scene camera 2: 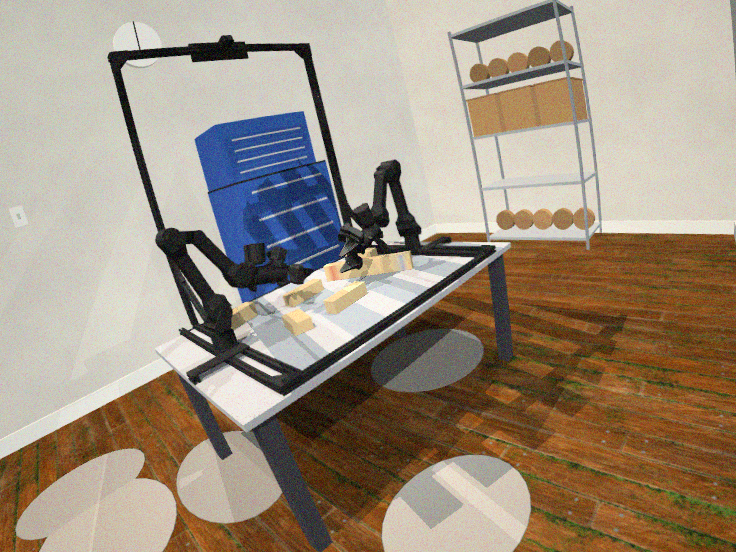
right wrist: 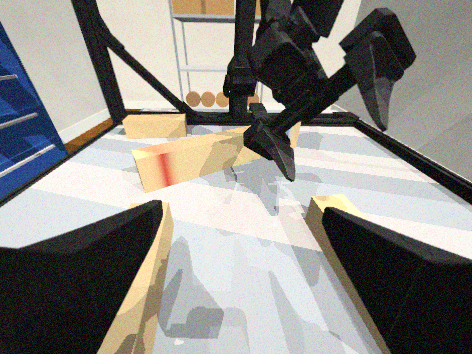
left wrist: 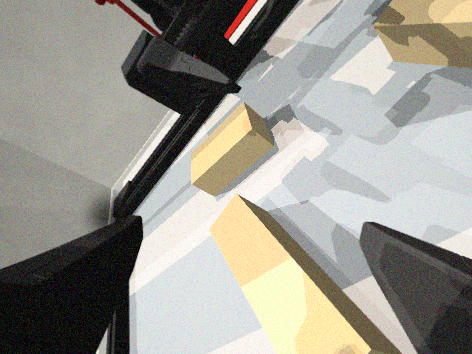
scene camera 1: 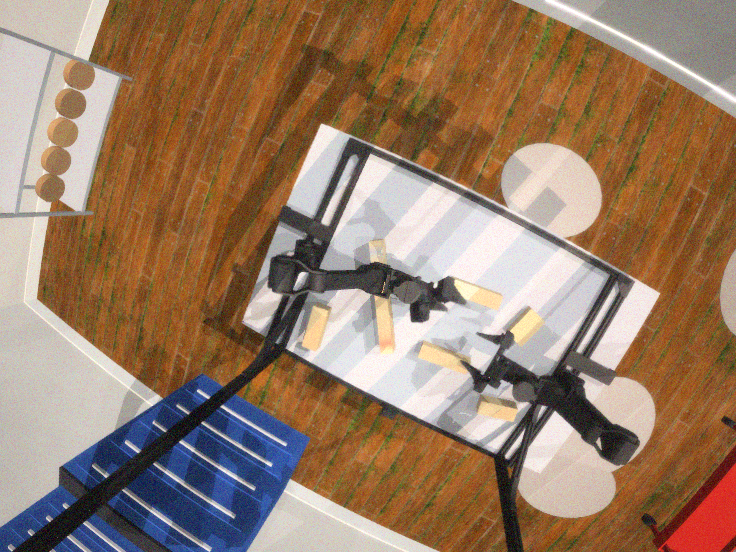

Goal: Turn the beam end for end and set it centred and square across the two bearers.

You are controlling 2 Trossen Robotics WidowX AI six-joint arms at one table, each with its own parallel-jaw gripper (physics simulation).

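Places are measured from the left arm's base along level axes (x ahead, y left, z up), in metres.
Pixels of known places: left gripper, fingertip midpoint: [scene camera 2: 340, 264] [right wrist: 329, 158] [left wrist: 253, 229] [scene camera 1: 456, 306]; right gripper, fingertip midpoint: [scene camera 2: 305, 269] [right wrist: 244, 210] [left wrist: 284, 18] [scene camera 1: 468, 346]; left arm's base, origin of the base link: [scene camera 2: 413, 248] [right wrist: 237, 115] [scene camera 1: 312, 252]; right arm's base, origin of the base link: [scene camera 2: 225, 346] [left wrist: 228, 62] [scene camera 1: 564, 379].
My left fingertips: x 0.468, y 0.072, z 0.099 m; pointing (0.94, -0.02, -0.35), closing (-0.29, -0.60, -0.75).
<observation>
Ahead of a thing's pixels: the offset from my left fingertips to its middle.
The long wooden beam {dx -0.202, dy -0.094, dz -0.086 m} [scene camera 1: 384, 317] [scene camera 2: 386, 265] [right wrist: 200, 161] lies under the left arm, its red-banded end toward the bottom of scene camera 1, its blue-banded end toward the top. Two roughly parallel blocks, which look like the bearers, lie to its right there: one {dx +0.044, dy +0.044, dz -0.096 m} [scene camera 1: 484, 295] [scene camera 2: 346, 297] [left wrist: 280, 265] [right wrist: 334, 204] higher, one {dx +0.058, dy -0.183, dz -0.096 m} [scene camera 1: 438, 355] [scene camera 2: 304, 292] [right wrist: 161, 235] lower. My left gripper [scene camera 1: 454, 304] [left wrist: 253, 229] [right wrist: 329, 158] is open and empty above the upper block's near end. My right gripper [scene camera 1: 472, 349] [right wrist: 244, 210] is open and empty, by the lower block's right end.
A short block {dx +0.236, dy +0.023, dz -0.099 m} [scene camera 1: 526, 326] [scene camera 2: 298, 321] [left wrist: 232, 150] lies right of the bearers in scene camera 1. Another block {dx +0.298, dy -0.260, dz -0.093 m} [scene camera 1: 498, 408] lies below the right gripper, and another {dx -0.354, dy -0.290, dz -0.094 m} [scene camera 1: 316, 326] [right wrist: 155, 126] left of the beam. A black frame [scene camera 1: 451, 179] borders the table.
</observation>
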